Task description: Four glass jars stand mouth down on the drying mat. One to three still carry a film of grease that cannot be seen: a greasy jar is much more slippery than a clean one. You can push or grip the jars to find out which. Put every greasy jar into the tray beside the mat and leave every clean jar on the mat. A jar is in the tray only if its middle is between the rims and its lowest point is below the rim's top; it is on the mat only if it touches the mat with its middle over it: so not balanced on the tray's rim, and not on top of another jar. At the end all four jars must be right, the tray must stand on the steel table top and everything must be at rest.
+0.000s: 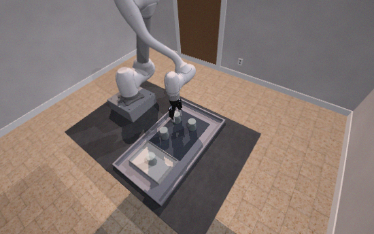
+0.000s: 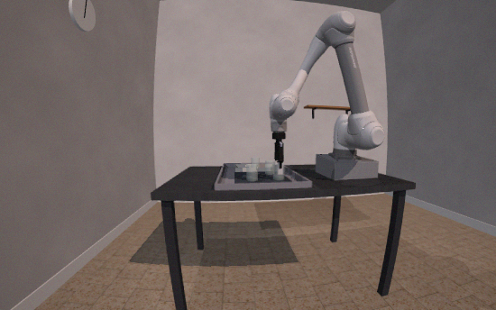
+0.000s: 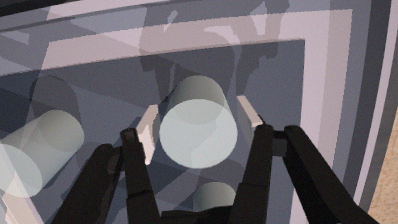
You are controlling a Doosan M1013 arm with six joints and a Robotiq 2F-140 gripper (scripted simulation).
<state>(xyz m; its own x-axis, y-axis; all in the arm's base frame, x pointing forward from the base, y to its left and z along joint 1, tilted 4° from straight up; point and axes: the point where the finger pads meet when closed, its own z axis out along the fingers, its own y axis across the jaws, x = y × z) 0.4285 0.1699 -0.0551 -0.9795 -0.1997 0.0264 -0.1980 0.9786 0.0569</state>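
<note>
Now: hand 110 mm short of the dark drying mat, 60 mm to the left of it and 60 mm above it. From my hand the other things lie so: tray: 370 mm to the right, 170 mm ahead, 60 mm below.
</note>
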